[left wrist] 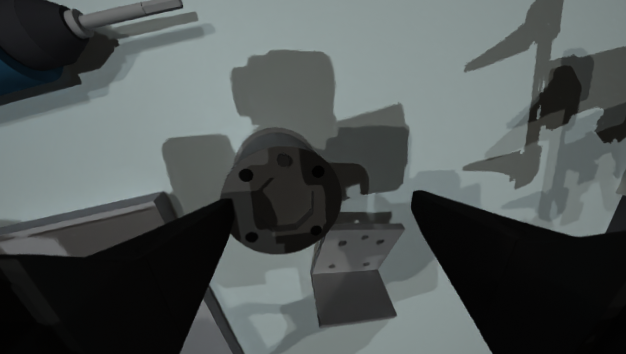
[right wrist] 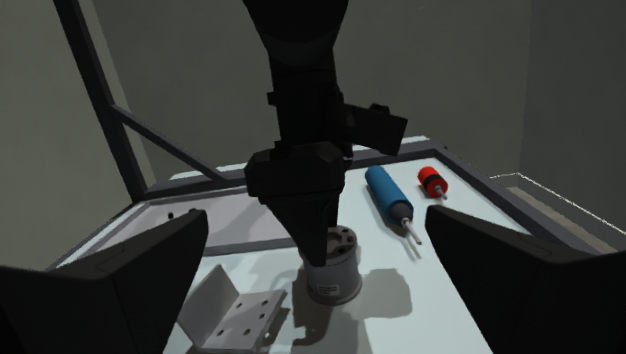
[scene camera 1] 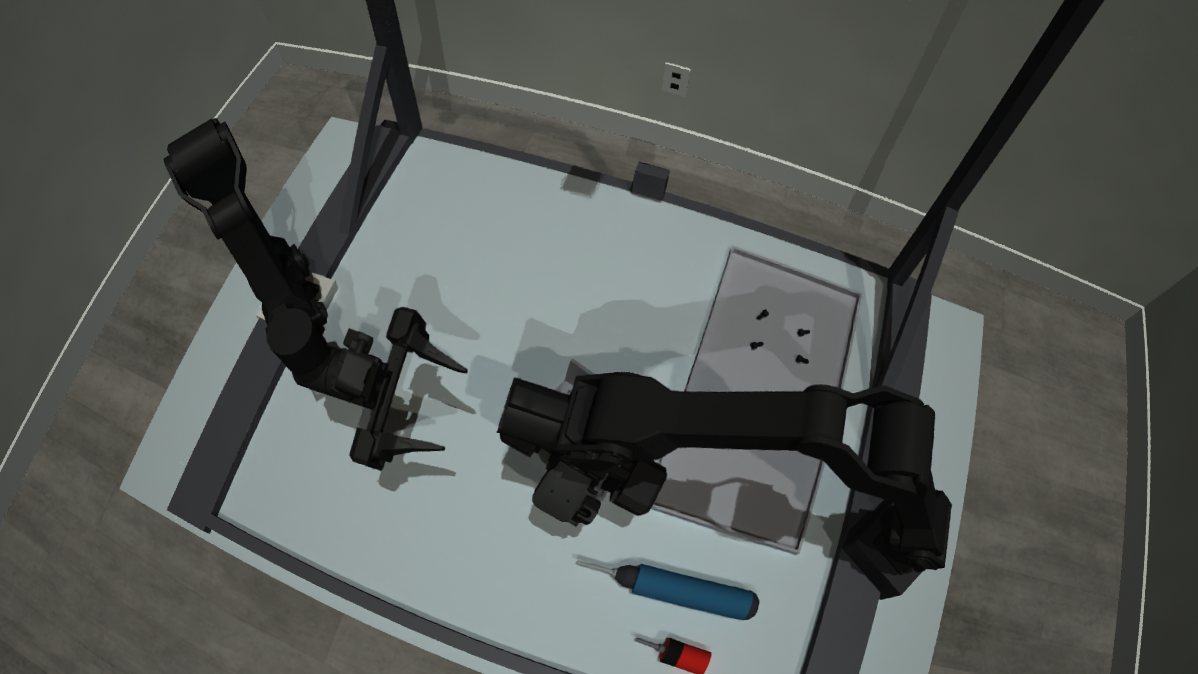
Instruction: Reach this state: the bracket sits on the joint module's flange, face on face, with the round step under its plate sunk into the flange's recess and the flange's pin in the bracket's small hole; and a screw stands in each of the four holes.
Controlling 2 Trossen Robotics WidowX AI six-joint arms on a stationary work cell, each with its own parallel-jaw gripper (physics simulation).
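Frame: origin at the left arm's base, x ahead, y left, z up, level; centimetres.
Seen in the pictures: left gripper, fingertip midpoint: [left wrist: 322, 203] [right wrist: 326, 243]; right gripper, fingertip midpoint: [right wrist: 319, 218] [scene camera 1: 455, 410]; left arm's base, origin of the base link: [scene camera 1: 902, 543].
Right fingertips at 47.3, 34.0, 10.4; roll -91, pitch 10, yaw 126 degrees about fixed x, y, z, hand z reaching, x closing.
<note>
Pixels of each thing's top centre, then the offset from my right fingertips to it, as dx, dy, dz. "spot": a spot on its surface instead.
- joint module, middle of its top: [left wrist: 284, 208] [right wrist: 326, 237] -12.4, -8.8, -10.9
- blue driver, surface spot: [left wrist: 30, 30] spot: -25.2, -5.0, -13.9
- red-and-black driver, middle of its top: [scene camera 1: 673, 652] [right wrist: 435, 176] -37.2, -2.8, -13.9
The joint module [left wrist: 287, 197] [right wrist: 333, 277] stands upright, its flange with holes and central recess facing up; in scene camera 1 the left arm hides it. The grey L-shaped bracket [left wrist: 356, 297] [right wrist: 235, 320] lies on the table beside it, apart from the flange, its plate with holes visible. Several black screws [scene camera 1: 803, 332] [right wrist: 170, 215] lie in the tray. My left gripper [left wrist: 322, 203] is open and empty above the module; one finger overlaps the flange's near side in the right wrist view. My right gripper [scene camera 1: 454, 409] is open and empty, away from the module and bracket.
The shallow tray [scene camera 1: 753, 280] [right wrist: 255, 215] lies under the left arm's span. A blue driver [scene camera 1: 695, 591] [left wrist: 30, 30] [right wrist: 387, 192] and a red-and-black driver [scene camera 1: 686, 656] [right wrist: 431, 181] lie at the bottom of scene camera 1. Dark frame rails border the table.
</note>
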